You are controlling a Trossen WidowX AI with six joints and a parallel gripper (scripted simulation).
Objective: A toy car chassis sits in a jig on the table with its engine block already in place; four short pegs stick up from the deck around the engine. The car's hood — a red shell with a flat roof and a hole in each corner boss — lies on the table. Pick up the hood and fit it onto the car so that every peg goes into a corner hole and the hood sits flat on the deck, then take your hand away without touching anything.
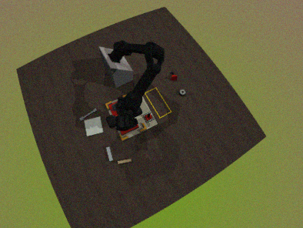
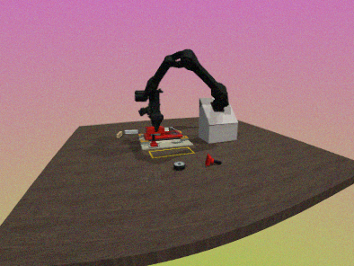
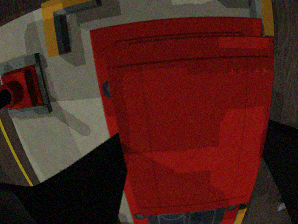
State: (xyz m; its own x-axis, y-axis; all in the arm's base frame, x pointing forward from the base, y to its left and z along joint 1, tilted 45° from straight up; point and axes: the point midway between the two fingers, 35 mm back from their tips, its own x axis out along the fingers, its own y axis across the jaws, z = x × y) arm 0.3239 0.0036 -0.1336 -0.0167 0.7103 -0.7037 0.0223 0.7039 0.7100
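My gripper tip is now 10 mm below the red hood. Round my gripper tip: jig plate: 40 mm to the left, 40 mm below, 30 mm behind; then white square: 180 mm to the right, 70 mm behind, 50 mm below; then grey bar: 170 mm to the right, 120 mm ahead, 40 mm below.
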